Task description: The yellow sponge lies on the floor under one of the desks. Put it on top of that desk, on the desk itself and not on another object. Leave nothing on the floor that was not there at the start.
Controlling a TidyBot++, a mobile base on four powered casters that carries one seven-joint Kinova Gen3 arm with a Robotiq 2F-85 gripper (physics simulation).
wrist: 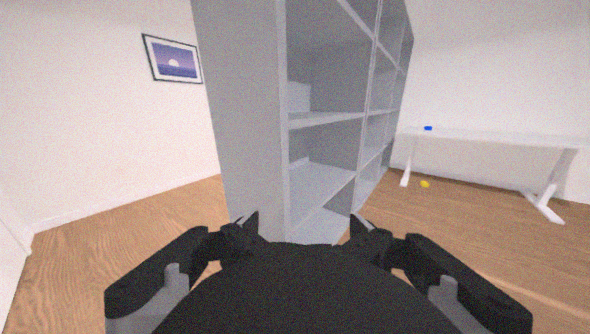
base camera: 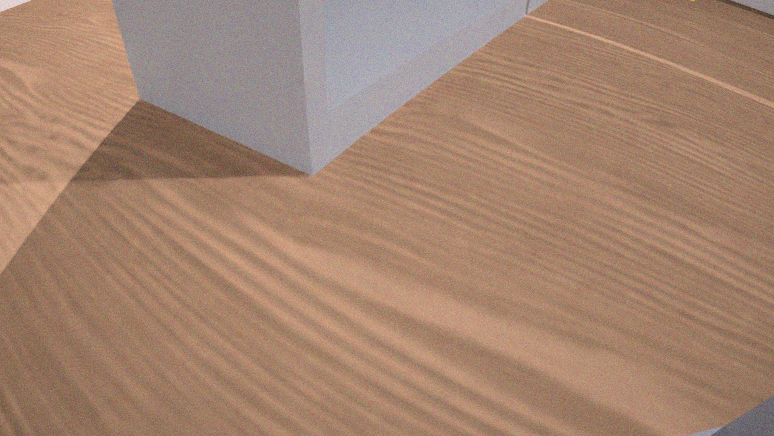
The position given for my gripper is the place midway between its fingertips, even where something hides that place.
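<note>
A framed picture [wrist: 171, 61] is visible, as is my gripper [wrist: 303, 222].
</note>
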